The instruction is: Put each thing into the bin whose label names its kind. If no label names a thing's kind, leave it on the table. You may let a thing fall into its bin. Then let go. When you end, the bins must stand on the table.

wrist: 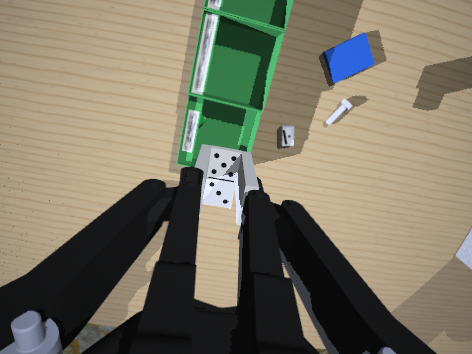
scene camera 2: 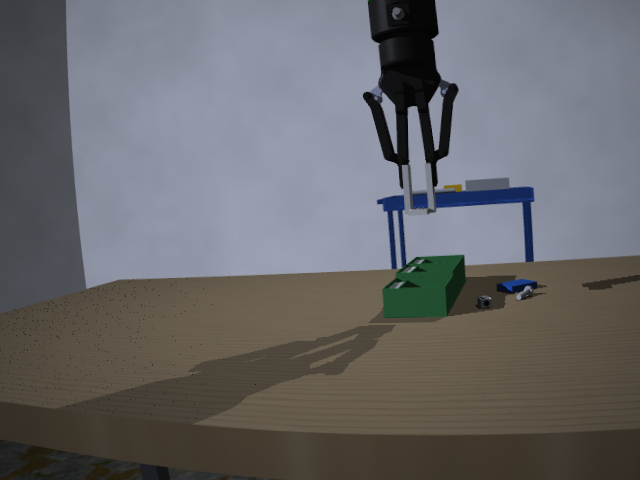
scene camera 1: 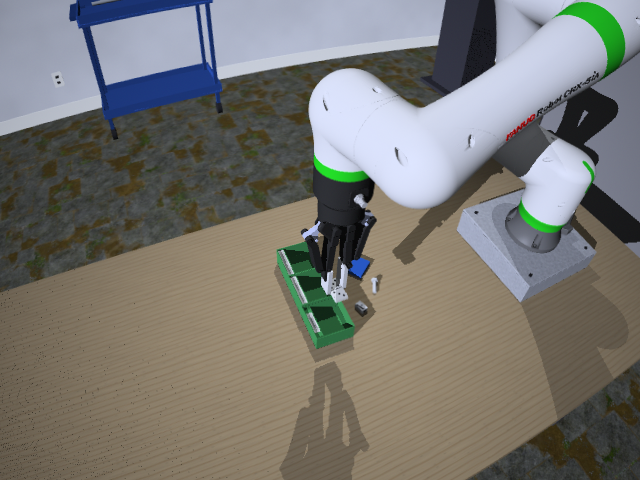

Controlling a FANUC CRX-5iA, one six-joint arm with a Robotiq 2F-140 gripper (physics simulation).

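Frame: origin at the arm's base, x ahead, y right, z down, level; metres.
Where they show: gripper, between the fingertips: point(wrist: 223, 163) point(scene camera 2: 421, 212) point(scene camera 1: 333, 286); arm's base, origin of its link: point(scene camera 1: 531, 230).
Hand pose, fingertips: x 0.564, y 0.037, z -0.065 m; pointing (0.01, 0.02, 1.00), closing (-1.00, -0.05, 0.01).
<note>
Each offset is from my fingertips to the top centre of the thing. Level surfaces: height alone.
My gripper point(scene camera 1: 334, 285) point(scene camera 2: 419, 203) point(wrist: 223, 163) is shut on a white domino {dx +0.001, dy -0.011, dz -0.006 m} point(scene camera 1: 339, 296) point(scene camera 2: 419, 211) point(wrist: 220, 172) with black pips, held level well above the green bins. The green bins {dx +0.000, dy +0.081, dz +0.086 m} point(scene camera 1: 336, 338) point(scene camera 2: 413, 302) point(wrist: 225, 102) stand on the table in a joined row of three; their white labels are too slanted to read. A bit of a green die {dx +0.037, dy +0.013, dz +0.110 m} point(wrist: 201, 120) shows in the end bin nearest the domino in the wrist view. Beside the row lie a metal sharpener {dx -0.080, dy +0.005, dz +0.121 m} point(scene camera 1: 361, 308) point(scene camera 2: 484, 302) point(wrist: 286, 136), a white bolt {dx -0.139, dy +0.043, dz +0.119 m} point(scene camera 1: 374, 285) point(scene camera 2: 524, 293) point(wrist: 338, 113) and a blue block {dx -0.134, dy +0.109, dz +0.123 m} point(scene camera 1: 359, 267) point(scene camera 2: 516, 285) point(wrist: 349, 57).
The robot's grey base block point(scene camera 1: 491, 258) stands on the table to the right in scene camera 1. A blue cart point(scene camera 1: 160, 93) point(scene camera 2: 465, 197) stands on the floor behind the table. The gripper's shadow falls across the wooden table {dz +0.133 m} point(scene camera 1: 155, 372) point(scene camera 2: 465, 387).
</note>
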